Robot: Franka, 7 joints.
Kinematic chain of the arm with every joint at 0, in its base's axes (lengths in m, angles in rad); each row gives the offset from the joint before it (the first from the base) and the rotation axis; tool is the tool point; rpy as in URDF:
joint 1: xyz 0 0 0.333 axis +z
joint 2: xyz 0 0 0 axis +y
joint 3: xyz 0 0 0.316 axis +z
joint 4: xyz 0.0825 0 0 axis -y
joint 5: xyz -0.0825 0 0.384 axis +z
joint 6: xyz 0 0 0 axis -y
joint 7: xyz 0.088 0 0 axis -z
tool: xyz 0 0 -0.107 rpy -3.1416 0 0
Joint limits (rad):
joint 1: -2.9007..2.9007
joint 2: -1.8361..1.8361
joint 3: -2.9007..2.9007
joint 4: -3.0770..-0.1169
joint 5: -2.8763..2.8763
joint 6: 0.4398..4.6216
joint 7: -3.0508..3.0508
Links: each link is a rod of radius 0.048 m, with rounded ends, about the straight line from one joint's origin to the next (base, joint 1, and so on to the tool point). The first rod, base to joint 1, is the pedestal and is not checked.
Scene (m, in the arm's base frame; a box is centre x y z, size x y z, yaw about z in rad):
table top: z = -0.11
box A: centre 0.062 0.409 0.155 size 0.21 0.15 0.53 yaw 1
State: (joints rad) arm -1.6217 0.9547 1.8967 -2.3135 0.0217 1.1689 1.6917
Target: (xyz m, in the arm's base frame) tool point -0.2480 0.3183 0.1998
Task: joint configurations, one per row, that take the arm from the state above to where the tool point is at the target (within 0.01 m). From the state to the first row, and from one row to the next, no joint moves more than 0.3 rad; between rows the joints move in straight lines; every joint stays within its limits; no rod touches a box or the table.
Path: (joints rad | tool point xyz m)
1: -1.5330 0.9080 2.1477 -2.2924 0.0281 1.3212 1.6077 | 0.3167 0.1505 0.4962
2: -1.4443 0.8612 2.3987 -2.2713 0.0345 1.4734 1.5237 | 0.2491 0.2384 0.5625
3: -1.3556 0.8145 2.6497 -2.2503 0.0408 1.6257 1.4397 | 0.1431 0.3058 0.6182
4: -1.2669 0.7678 2.9007 -2.2292 0.0472 1.7780 1.3558 | 0.0072 0.3381 0.6587
5: -1.1325 0.5016 2.9007 -2.2451 0.1066 1.7268 1.4397 | -0.0751 0.3951 0.5519
6: -0.9982 0.2353 2.9007 -2.2610 0.1660 1.6757 1.5237 | -0.1542 0.4069 0.4333
7: -0.8639 -0.0309 2.9007 -2.2769 0.2253 1.6245 1.6077 | -0.2155 0.3779 0.3129
8: -0.7296 -0.2971 2.9007 -2.2928 0.2847 1.5734 1.6917 | -0.2480 0.3183 0.1998

